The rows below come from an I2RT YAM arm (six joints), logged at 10 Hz.
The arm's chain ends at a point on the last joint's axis. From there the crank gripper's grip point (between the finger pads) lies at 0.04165 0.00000 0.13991 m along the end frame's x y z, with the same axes.
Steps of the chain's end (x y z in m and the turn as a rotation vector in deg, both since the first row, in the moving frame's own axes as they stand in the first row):
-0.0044 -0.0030 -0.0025 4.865 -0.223 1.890
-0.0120 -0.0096 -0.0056 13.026 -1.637 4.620
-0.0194 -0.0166 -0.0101 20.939 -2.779 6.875
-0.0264 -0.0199 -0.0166 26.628 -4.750 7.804
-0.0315 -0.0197 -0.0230 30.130 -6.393 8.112
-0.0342 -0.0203 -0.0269 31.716 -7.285 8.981
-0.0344 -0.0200 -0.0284 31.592 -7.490 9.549
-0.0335 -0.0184 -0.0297 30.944 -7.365 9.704
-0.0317 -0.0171 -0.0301 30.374 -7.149 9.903
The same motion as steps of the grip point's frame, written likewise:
-0.0048 -0.0135 -0.0028 4.865 -0.223 1.890
-0.0148 -0.0381 -0.0077 13.026 -1.637 4.620
-0.0233 -0.0624 -0.0166 20.939 -2.779 6.875
-0.0337 -0.0785 -0.0273 26.628 -4.750 7.804
-0.0419 -0.0862 -0.0368 30.130 -6.393 8.112
-0.0459 -0.0900 -0.0421 31.716 -7.285 8.981
-0.0463 -0.0891 -0.0432 31.592 -7.490 9.549
-0.0452 -0.0860 -0.0438 30.944 -7.365 9.704
-0.0429 -0.0833 -0.0435 30.374 -7.149 9.903

